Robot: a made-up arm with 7 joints.
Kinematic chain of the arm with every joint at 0, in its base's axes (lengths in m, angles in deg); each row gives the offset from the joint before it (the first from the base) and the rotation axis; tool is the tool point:
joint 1: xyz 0 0 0.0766 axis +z
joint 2: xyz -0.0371 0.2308 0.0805 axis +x
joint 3: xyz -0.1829 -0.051 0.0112 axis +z
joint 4: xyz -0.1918 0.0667 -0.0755 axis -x
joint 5: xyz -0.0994 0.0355 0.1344 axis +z
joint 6: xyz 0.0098 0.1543 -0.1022 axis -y
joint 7: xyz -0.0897 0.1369 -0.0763 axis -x
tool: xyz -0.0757 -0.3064 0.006
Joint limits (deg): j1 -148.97..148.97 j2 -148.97..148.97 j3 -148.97..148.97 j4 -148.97..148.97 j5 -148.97..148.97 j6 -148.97..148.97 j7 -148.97..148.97
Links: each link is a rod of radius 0.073 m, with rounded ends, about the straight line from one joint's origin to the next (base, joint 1, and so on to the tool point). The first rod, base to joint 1, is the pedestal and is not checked.
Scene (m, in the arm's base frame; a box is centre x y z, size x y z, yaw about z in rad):
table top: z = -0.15
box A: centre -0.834 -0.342 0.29 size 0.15 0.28 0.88 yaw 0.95
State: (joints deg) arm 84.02 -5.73 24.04 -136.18 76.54 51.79 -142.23
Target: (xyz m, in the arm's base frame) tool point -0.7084 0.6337 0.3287
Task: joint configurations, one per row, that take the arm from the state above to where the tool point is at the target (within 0.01 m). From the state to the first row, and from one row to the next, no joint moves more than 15 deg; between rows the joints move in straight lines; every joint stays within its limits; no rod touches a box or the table.
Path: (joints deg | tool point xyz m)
1: 70.78 -7.27 20.61 -130.01 62.77 59.25 -137.35 | -0.2704 -0.7974 0.6167
2: 57.55 -8.82 17.19 -123.84 49.00 66.71 -132.47 | -0.4465 -0.5507 0.6963
3: 44.31 -10.36 13.76 -117.68 35.23 74.17 -127.59 | -0.5224 -0.2474 0.7240
4: 31.08 -11.91 10.33 -111.51 21.46 81.63 -122.71 | -0.4745 0.0492 0.6918
5: 17.84 -13.45 6.91 -105.34 7.69 89.10 -117.83 | -0.3200 0.2680 0.6035
6: 16.76 -18.27 -3.57 -104.60 22.47 76.02 -114.21 | -0.4899 0.3571 0.6103
7: 15.68 -23.09 -14.05 -103.87 37.25 62.95 -110.60 | -0.6362 0.4910 0.5180
8: 14.60 -27.91 -24.52 -103.13 52.04 49.88 -106.99 | -0.7085 0.6337 0.3287

